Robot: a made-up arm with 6 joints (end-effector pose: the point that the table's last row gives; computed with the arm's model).
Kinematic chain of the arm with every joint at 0, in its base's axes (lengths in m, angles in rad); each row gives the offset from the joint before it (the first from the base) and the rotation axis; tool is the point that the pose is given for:
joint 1: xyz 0 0 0.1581 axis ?
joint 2: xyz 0 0.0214 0 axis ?
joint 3: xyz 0 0 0.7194 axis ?
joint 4: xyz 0 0 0.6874 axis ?
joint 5: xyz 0 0 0 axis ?
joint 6: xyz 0 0 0.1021 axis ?
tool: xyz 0 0 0
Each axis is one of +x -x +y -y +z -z.
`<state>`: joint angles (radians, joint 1 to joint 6).
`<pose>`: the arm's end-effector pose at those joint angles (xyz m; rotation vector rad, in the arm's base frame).
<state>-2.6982 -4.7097 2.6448 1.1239 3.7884 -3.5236</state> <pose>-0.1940 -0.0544 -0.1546 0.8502 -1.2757 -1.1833</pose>
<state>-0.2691 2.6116 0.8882 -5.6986 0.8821 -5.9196</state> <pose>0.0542 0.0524 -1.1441 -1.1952 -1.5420 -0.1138</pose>
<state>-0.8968 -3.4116 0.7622 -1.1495 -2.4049 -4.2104</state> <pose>0.0204 0.1091 -1.0876 1.2830 0.2898 2.2335</pose>
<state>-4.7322 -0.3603 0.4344 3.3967 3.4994 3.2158</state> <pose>-0.0339 -0.1747 1.4189 -2.2562 1.9257 0.3613</pose>
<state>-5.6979 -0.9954 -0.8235 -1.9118 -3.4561 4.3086</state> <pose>-0.9733 -0.6551 0.3944 -0.2099 1.4258 0.2308</pose>
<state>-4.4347 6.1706 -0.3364 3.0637 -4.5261 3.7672</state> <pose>0.0983 -0.4514 1.4318 1.3944 -2.1058 1.1763</pose>
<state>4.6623 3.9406 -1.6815 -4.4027 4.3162 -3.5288</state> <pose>-0.0666 0.0367 -0.7774 -0.7310 -1.3593 -0.0852</pose>
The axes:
joint 1: +z
joint 2: +y
joint 3: +y
joint 4: +z
joint 5: +y
joint 6: +z

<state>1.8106 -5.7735 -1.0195 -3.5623 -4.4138 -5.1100</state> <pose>-0.0482 -0.0607 1.3164 2.3396 0.4139 -0.4936</pose>
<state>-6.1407 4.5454 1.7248 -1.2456 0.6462 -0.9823</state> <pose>-0.6874 -0.1358 0.8076 0.0607 0.7676 -1.9974</pose>
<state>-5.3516 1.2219 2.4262 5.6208 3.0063 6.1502</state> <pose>0.2176 0.3144 -0.1033 -0.0004 0.4447 1.4182</pose>
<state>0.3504 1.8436 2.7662 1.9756 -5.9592 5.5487</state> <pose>-0.0983 0.0187 -0.1288 -1.0208 -1.5828 0.8714</pose>
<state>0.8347 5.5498 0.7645 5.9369 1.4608 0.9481</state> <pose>-0.2350 -0.2788 1.3879 0.3557 1.5609 1.1359</pose>
